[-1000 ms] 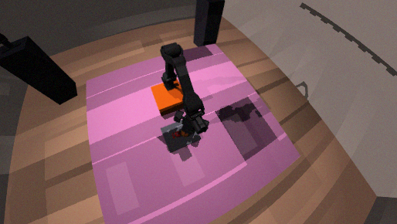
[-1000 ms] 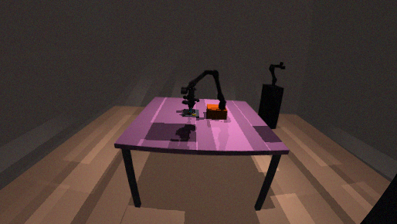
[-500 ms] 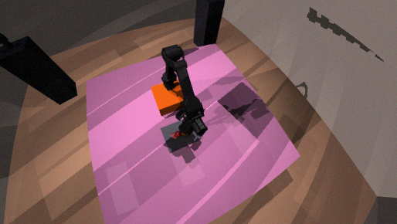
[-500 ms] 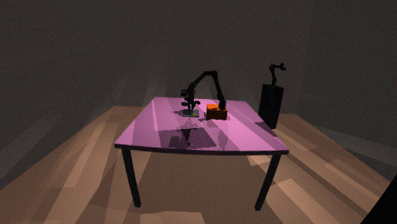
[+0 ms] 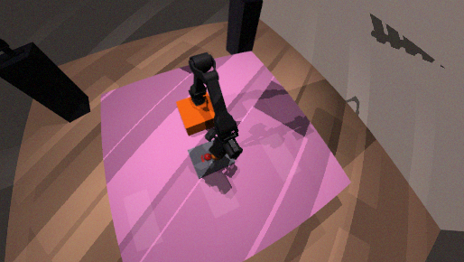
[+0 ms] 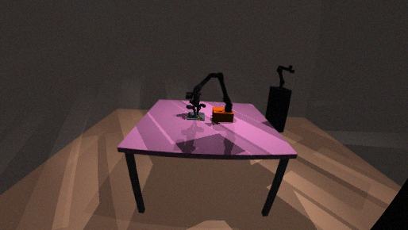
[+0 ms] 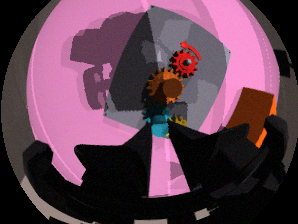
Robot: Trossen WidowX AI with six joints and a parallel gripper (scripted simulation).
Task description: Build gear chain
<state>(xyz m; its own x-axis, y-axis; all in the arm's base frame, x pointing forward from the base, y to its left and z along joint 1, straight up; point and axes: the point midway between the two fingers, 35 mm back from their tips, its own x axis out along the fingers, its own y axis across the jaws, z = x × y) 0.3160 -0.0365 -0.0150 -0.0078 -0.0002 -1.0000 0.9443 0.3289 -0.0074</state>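
The teal gear is 1 cm below my gripper tip. Also, from my gripper tip: red gear: 2 cm behind, 8 cm to the right, 3 cm below; orange gear: 4 cm to the right, 2 cm below; yellow gear: 4 cm behind, 1 cm to the left, 3 cm below.
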